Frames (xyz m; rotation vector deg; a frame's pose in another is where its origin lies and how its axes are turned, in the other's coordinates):
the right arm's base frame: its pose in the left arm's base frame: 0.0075 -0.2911 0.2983 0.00 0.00 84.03
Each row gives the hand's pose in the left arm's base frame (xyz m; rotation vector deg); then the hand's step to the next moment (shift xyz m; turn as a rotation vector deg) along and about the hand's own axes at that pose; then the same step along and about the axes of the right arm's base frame.
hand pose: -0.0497 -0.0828 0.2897 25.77 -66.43 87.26
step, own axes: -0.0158 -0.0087 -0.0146 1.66 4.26 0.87
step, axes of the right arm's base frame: 0.0049 -0.0167 -0.0153 0.07 4.65 -0.10
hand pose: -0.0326 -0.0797 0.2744 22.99 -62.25 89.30
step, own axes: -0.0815 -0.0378 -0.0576 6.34 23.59 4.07
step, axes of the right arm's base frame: 0.0037 -0.0761 -0.0747 -0.58 24.57 -3.06
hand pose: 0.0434 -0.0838 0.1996 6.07 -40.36 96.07
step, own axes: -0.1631 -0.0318 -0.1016 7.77 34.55 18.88
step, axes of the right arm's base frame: -0.0771 -0.1089 -0.1419 -8.95 38.76 5.30
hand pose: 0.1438 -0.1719 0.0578 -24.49 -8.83 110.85
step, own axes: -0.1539 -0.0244 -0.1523 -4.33 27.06 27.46
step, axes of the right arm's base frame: -0.1306 -0.1434 -0.0994 -15.45 30.57 18.22
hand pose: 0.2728 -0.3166 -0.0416 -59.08 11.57 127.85
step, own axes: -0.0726 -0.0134 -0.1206 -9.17 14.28 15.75
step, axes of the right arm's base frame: -0.0611 -0.1246 -0.0273 -10.86 13.39 15.46
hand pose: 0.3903 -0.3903 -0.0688 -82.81 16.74 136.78
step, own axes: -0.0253 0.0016 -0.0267 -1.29 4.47 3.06
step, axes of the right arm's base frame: -0.0116 -0.0334 0.0101 -3.67 3.30 2.57
